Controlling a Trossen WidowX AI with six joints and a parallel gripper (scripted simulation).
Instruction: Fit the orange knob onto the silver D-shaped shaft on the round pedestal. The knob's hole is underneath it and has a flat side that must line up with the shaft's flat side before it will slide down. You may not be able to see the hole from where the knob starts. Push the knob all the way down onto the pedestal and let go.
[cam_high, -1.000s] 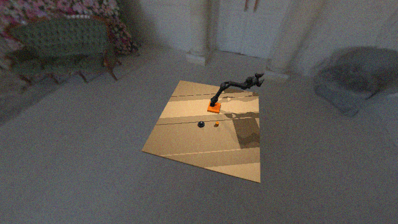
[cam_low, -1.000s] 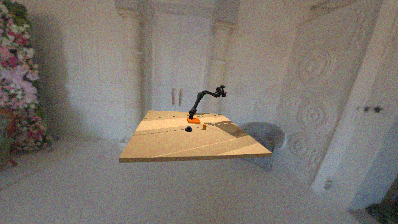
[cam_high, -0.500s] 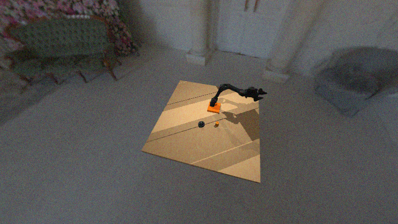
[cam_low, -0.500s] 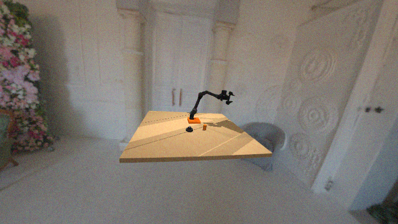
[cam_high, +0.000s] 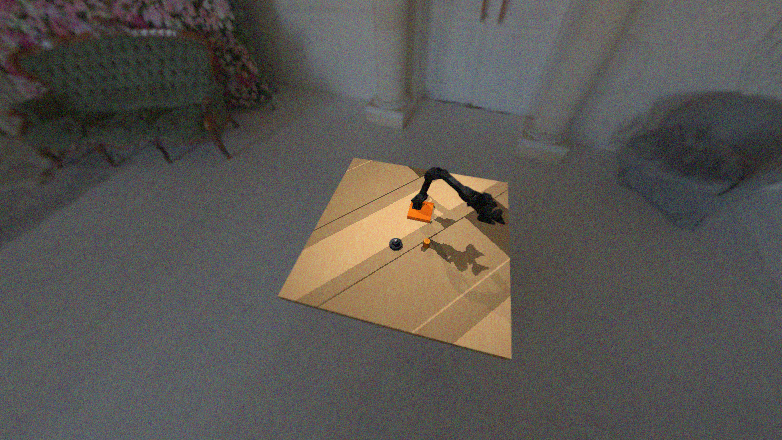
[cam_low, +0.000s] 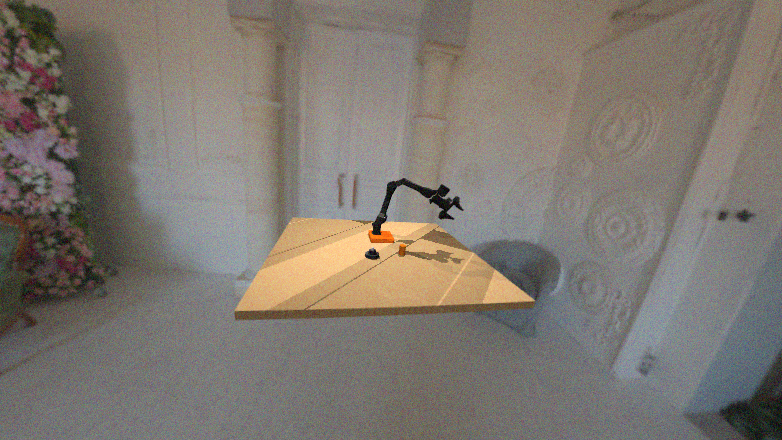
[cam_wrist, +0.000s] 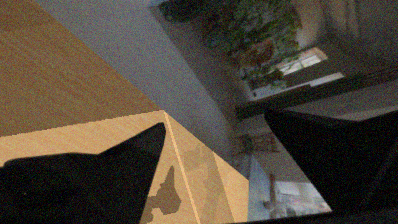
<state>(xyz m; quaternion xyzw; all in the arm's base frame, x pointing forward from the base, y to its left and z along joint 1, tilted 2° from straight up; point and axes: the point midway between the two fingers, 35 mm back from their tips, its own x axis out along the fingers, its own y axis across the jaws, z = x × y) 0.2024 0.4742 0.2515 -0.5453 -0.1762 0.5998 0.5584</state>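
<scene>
My gripper tip is now 8 cm short of the orange knob, 39 cm to the left of it and 21 cm above it. Round my gripper tip: pedestal with D-shaped shaft: 12 cm ahead, 58 cm to the right, 22 cm below.
</scene>
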